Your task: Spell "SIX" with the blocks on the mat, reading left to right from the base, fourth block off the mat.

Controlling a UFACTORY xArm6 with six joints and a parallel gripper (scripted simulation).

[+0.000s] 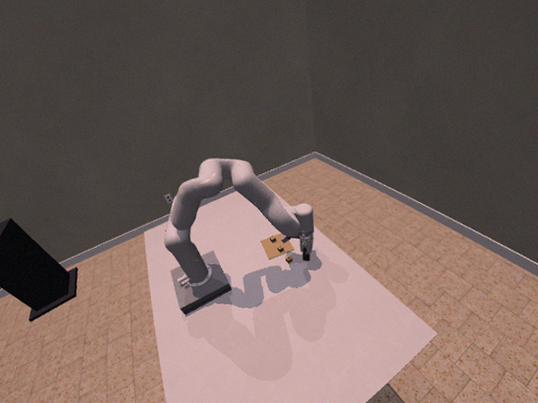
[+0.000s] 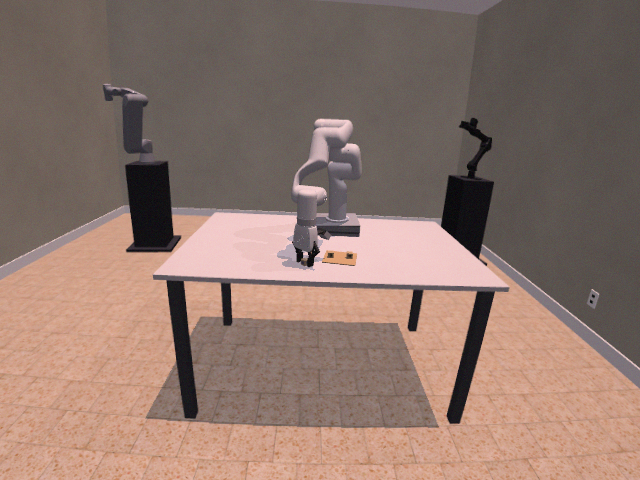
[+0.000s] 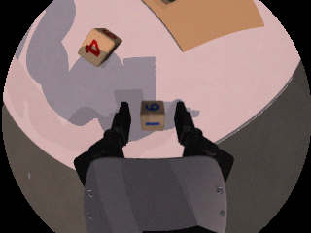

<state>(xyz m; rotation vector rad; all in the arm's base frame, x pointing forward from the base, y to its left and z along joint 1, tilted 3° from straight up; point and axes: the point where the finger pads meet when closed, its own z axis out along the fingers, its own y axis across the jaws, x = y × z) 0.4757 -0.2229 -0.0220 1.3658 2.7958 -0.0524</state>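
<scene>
My gripper is now 160 mm to the right of the tan mat, 70 mm past it and 20 mm above it.
</scene>
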